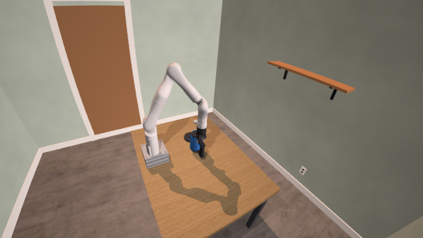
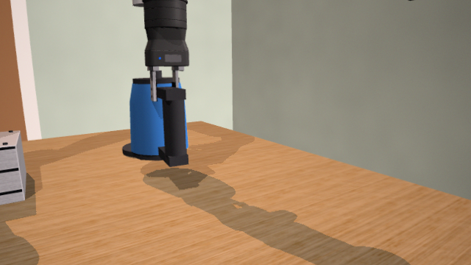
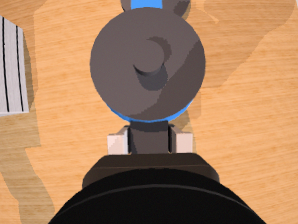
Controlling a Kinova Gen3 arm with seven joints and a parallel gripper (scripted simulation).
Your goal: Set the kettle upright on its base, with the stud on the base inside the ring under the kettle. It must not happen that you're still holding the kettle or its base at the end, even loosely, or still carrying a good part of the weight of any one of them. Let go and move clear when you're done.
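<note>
Now: the blue kettle 1 cm ahead of my hand, 3 cm to the left of it and 5 cm below it. Also, from my hand: round black base: 10 cm ahead, 25 cm to the left, 17 cm below.
</note>
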